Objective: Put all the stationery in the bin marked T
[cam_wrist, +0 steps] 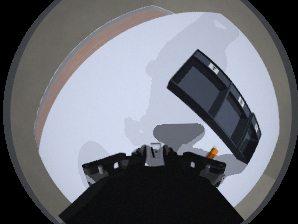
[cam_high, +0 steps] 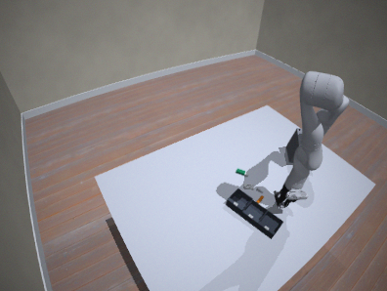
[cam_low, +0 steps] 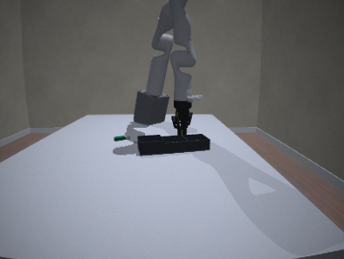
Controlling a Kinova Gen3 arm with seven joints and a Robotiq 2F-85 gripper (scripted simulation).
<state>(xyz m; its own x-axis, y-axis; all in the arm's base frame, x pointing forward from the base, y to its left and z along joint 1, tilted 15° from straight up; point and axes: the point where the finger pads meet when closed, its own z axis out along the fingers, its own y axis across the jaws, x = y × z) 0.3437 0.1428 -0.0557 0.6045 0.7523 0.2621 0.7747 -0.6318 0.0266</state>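
My hand is 150 mm short of the long black bin and 50 mm to the left of it. The rest, counted from my hand: tiny pale thing: 10 mm below; small orange thing: 90 mm to the right, 60 mm ahead, 20 mm below; thin grey stick: 130 mm to the right, 20 mm below, 20 mm ahead.
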